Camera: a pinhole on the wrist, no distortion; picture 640 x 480 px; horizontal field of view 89.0 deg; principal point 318.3 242.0 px. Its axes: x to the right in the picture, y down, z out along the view. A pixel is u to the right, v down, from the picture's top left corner.
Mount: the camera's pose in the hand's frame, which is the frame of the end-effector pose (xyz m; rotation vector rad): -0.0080 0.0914 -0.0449 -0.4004 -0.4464 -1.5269
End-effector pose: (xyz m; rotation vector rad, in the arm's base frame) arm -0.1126 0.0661 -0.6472 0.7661 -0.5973 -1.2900
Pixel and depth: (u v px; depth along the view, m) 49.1 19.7 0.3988
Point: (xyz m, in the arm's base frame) 0.0950 0.3874 -0.1139
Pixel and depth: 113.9 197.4 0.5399
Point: 0.0896 0.1848 0.0212
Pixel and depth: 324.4 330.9 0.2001
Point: -0.0865 0.0234 -0.4174
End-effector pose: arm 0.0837 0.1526 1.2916 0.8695 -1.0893 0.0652
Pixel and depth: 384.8 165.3 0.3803
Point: -0.3057 0.1350 1.3896
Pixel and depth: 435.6 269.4 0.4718
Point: -0.3258 -0.0140 1.4944
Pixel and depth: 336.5 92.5 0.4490
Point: -0.4210 0.2123 1.3473
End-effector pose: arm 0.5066 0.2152 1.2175 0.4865 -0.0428 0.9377
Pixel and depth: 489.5 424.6 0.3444
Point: 0.5810 0.2586 1.6147
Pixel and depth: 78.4 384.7 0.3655
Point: 0.2153 0.5202 1.5678
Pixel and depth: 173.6 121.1 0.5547
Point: -0.0371 0.2046 1.6520
